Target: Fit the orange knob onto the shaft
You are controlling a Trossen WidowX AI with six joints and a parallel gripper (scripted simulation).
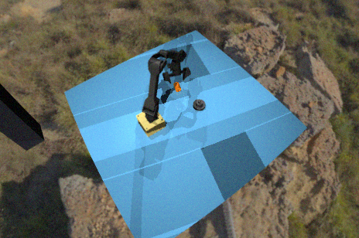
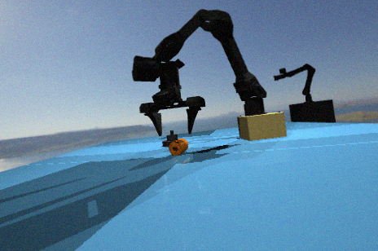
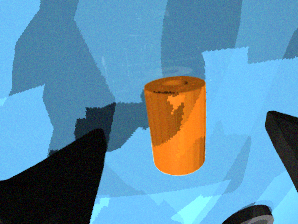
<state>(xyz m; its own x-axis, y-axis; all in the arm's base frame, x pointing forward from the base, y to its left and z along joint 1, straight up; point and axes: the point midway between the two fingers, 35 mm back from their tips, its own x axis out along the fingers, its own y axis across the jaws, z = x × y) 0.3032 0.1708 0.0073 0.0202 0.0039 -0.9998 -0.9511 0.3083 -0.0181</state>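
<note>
The orange knob is 40 mm below my gripper tip, 10 mm to the right of it and 10 mm behind it. The rest, counted from my gripper tip: pedestal 230 mm to the right, 30 mm below, 30 mm ahead.
</note>
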